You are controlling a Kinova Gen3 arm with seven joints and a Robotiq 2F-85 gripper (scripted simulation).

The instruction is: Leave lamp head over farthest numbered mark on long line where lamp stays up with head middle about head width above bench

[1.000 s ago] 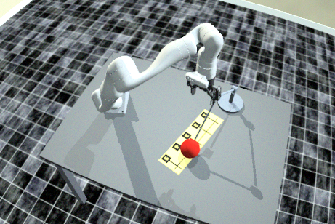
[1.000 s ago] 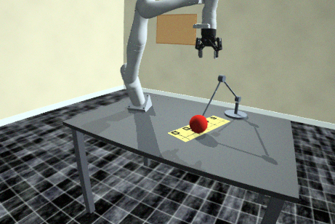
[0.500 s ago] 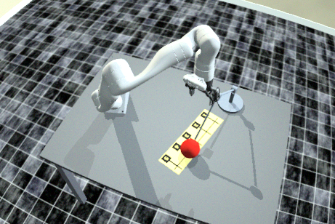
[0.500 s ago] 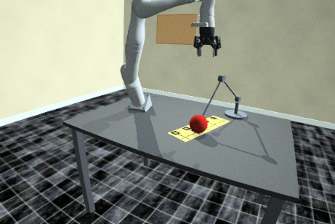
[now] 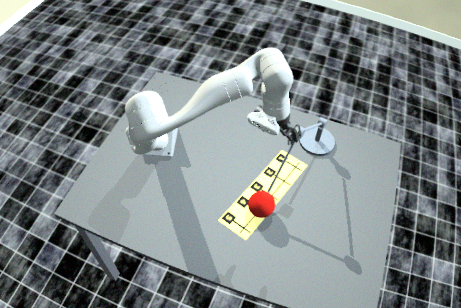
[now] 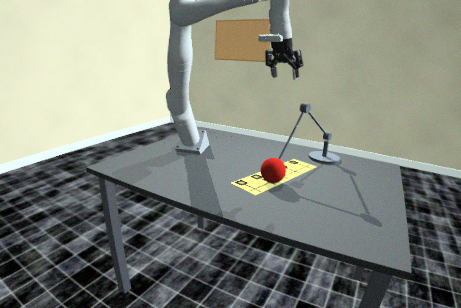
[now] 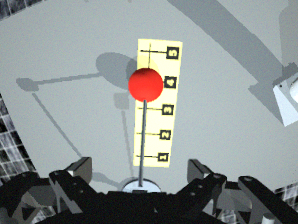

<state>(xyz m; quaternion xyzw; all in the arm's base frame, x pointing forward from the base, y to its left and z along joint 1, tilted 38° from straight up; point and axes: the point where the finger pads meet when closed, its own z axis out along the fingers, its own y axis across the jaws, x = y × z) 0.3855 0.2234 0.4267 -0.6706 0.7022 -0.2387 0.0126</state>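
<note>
My hand is 20 mm past the yellow numbered strip, 60 mm to the right of it and 410 mm above it. From my hand the other things lie so: round grey base: 90 mm ahead, 410 mm to the left, 380 mm below.
</note>
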